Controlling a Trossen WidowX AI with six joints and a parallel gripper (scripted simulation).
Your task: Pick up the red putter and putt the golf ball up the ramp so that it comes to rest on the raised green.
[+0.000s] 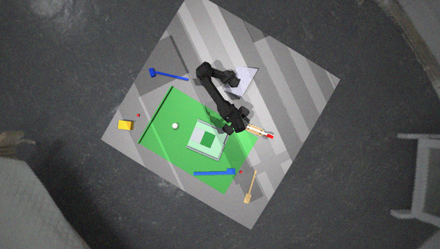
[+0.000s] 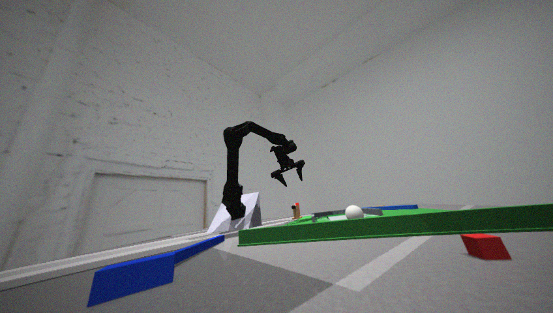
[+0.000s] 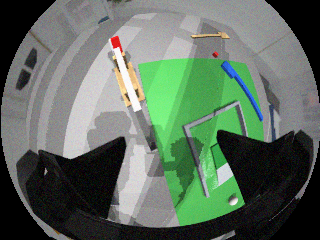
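Now: the red putter 13 cm to the left of my gripper tip, 12 cm below it and 3 cm behind it. Also, from my gripper tip: white golf ball: 39 cm to the right, 17 cm ahead, 15 cm below; then wooden piece: 14 cm to the left, 14 cm below, 2 cm behind; then yellow block: 73 cm to the right, 31 cm ahead, 15 cm below.
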